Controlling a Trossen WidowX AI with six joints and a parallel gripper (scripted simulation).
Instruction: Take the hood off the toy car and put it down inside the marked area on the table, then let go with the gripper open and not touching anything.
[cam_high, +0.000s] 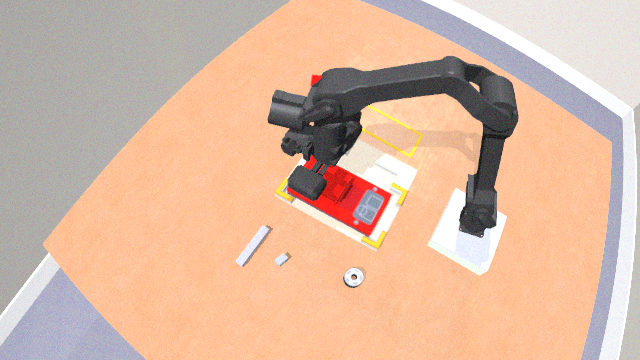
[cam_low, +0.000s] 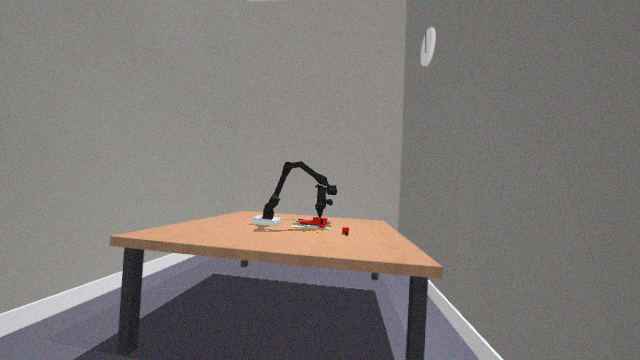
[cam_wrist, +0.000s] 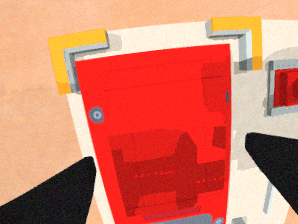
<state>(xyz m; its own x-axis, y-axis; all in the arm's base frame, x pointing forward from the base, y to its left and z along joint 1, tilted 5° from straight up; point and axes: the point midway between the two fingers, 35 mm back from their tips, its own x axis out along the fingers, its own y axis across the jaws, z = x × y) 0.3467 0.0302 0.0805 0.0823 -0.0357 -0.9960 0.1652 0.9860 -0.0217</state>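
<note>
My gripper tip is 10 mm above the red hood. Also, from my gripper tip: grey engine block (10 mm to the left, 30 mm below); grey bar (80 mm ahead, 190 mm to the left, 50 mm below).
</note>
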